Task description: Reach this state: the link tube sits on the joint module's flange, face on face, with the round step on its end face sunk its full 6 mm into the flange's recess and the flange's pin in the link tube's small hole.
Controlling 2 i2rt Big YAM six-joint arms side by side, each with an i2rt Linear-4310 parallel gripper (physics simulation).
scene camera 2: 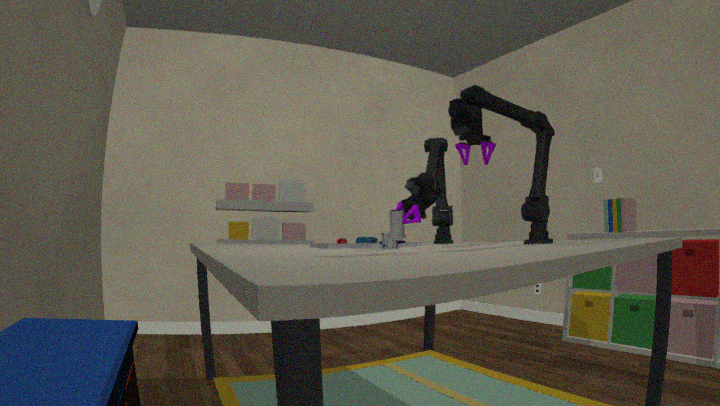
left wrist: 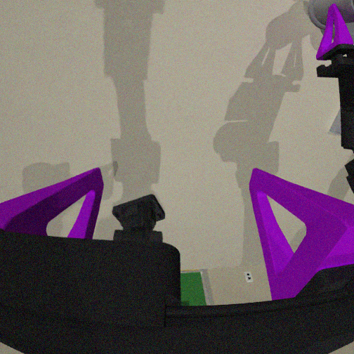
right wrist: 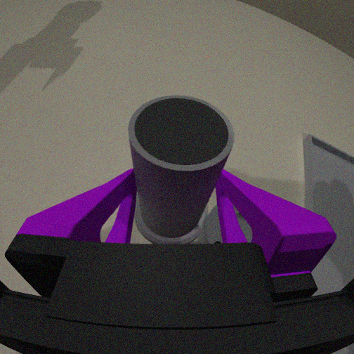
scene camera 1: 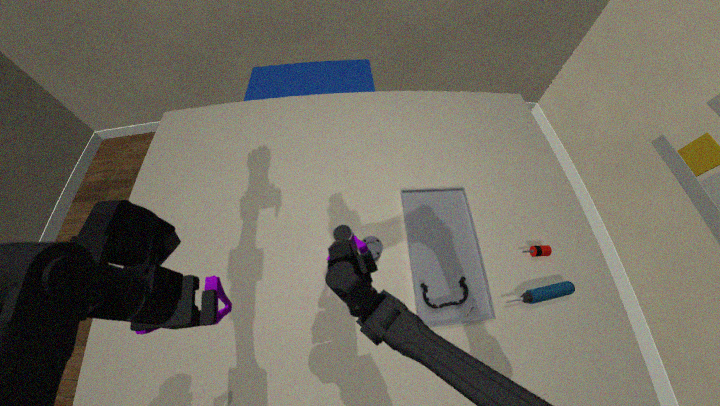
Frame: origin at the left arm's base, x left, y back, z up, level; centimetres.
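Where they show: left gripper, fingertip midpoint: [scene camera 2: 475,164] [scene camera 1: 205,310]; right gripper, fingertip midpoint: [scene camera 2: 397,221]; left arm's base at its link origin: [scene camera 2: 538,243]; right arm's base at its link origin: [scene camera 2: 443,243].
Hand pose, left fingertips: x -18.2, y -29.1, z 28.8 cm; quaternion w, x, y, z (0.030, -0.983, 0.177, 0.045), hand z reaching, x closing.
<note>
Each offset is from my left fingertips to the top centre of the thing. "spot": to the spot under its first point.
The link tube {dx -29.8, dy -4.4, dz -14.4 cm} [scene camera 1: 342,232] [scene camera 2: 397,224] [left wrist: 321,14] [right wrist: 175,200] is a grey hollow cylinder with a wider collar at its lower end. My right gripper [scene camera 1: 346,244] [scene camera 2: 401,216] [right wrist: 176,177] is shut on it and holds it nearly upright. The joint module {dx -35.2, dy -0.5, dz -22.4 cm} [scene camera 1: 374,247] [scene camera 2: 387,241] [right wrist: 213,230] stands on the table right beside the tube, partly hidden by my right finger; the tube is off to one side of its flange. The tube's step and small hole are hidden, and the flange's recess and pin cannot be made out. My left gripper [scene camera 1: 186,318] [scene camera 2: 475,160] [left wrist: 176,176] is open and empty, high above the table.
A shallow grey tray {spot: dx -56.3, dy -7.2, dz -28.4 cm} [scene camera 1: 413,201] [scene camera 2: 322,245] [right wrist: 315,165] lies right of the module in scene camera 1, holding a curved black piece {spot: dx -44.4, dy +23.7, dz -27.3 cm} [scene camera 1: 446,305] and a tiny pin {dx -49.2, dy +28.8, dz -27.3 cm} [scene camera 1: 471,309]. Right of it lie a red tool {dx -79.3, dy +28.5, dz -25.4 cm} [scene camera 1: 541,250] [scene camera 2: 341,241] and a blue-handled tool {spot: dx -71.7, dy +39.4, dz -24.7 cm} [scene camera 1: 549,292] [scene camera 2: 366,240].
</note>
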